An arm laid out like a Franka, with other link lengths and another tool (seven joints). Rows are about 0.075 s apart.
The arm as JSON. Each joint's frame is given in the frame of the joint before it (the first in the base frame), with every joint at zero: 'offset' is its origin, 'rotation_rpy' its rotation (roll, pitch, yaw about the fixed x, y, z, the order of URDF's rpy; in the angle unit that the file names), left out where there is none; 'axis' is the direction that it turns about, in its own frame. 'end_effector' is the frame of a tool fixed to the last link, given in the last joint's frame.
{
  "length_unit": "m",
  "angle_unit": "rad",
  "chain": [
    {
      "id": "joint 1",
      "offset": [
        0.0,
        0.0,
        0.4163
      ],
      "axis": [
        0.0,
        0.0,
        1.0
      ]
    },
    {
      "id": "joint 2",
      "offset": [
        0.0,
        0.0,
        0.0
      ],
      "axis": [
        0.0,
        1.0,
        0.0
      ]
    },
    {
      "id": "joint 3",
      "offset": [
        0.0,
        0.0,
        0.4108
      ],
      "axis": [
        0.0,
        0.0,
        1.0
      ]
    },
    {
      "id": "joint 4",
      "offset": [
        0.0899,
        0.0,
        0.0
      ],
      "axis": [
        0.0,
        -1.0,
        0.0
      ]
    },
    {
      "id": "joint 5",
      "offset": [
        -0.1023,
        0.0,
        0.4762
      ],
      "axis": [
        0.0,
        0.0,
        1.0
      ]
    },
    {
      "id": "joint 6",
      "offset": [
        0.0,
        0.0,
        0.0
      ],
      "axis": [
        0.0,
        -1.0,
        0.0
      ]
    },
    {
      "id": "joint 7",
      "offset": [
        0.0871,
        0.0,
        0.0
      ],
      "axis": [
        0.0,
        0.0,
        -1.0
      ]
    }
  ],
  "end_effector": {
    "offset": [
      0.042,
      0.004,
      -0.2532
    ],
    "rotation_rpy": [
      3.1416,
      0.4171,
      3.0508
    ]
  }
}
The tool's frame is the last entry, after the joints.
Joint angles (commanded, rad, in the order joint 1, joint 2, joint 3, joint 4, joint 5, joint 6, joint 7), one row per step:
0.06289, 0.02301, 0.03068, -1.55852, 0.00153, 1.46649, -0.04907
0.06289, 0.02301, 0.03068, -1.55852, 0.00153, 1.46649, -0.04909
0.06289, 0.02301, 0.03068, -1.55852, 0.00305, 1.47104, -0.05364
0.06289, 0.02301, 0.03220, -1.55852, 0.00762, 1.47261, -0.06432
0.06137, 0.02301, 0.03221, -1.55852, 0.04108, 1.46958, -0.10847
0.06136, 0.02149, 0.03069, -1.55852, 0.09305, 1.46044, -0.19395
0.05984, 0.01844, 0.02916, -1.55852, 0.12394, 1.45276, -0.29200
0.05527, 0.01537, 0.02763, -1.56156, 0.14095, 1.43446, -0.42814
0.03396, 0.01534, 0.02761, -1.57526, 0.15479, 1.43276, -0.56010
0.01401, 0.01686, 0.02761, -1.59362, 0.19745, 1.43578, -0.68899
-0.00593, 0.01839, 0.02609, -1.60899, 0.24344, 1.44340, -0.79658
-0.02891, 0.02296, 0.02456, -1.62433, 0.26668, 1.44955, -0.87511
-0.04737, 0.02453, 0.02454, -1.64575, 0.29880, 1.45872, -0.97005
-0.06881, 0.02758, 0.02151, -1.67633, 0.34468, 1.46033, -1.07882
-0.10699, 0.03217, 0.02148, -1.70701, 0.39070, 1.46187, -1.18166
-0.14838, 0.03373, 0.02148, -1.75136, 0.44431, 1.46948, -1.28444
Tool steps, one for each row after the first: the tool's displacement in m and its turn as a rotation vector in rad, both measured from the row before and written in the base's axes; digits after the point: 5 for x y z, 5 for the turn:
0.00000, 0.00000, 0.00000, 0.00000, 0.00000, 0.00002
0.00112, 0.00070, 0.00047, 0.00245, -0.00435, 0.00449
0.00008, 0.00269, 0.00021, 0.00590, -0.00108, 0.01208
-0.00202, 0.00952, 0.00026, 0.03797, 0.00553, 0.04208
-0.00510, 0.01585, 0.00193, 0.06129, 0.00755, 0.08330
-0.00490, 0.00964, 0.00323, 0.04303, -0.00214, 0.09430
-0.00877, 0.00499, 0.00060, 0.03483, 0.00319, 0.12997
-0.00401, -0.00616, -0.00579, 0.03373, -0.00155, 0.10779
-0.00402, 0.00170, -0.00648, 0.06407, -0.00225, 0.10341
-0.00151, 0.00043, -0.00359, 0.06528, -0.01191, 0.07797
-0.00002, -0.00832, -0.00763, 0.03793, -0.00545, 0.04699
-0.00226, -0.00227, -0.00737, 0.05057, -0.01287, 0.06538
-0.00550, -0.00269, -0.01120, 0.06922, -0.00461, 0.07018
-0.00384, -0.01190, -0.01135, 0.07056, -0.00771, 0.04697
-0.00542, -0.01252, -0.01446, 0.07964, -0.01110, 0.03510

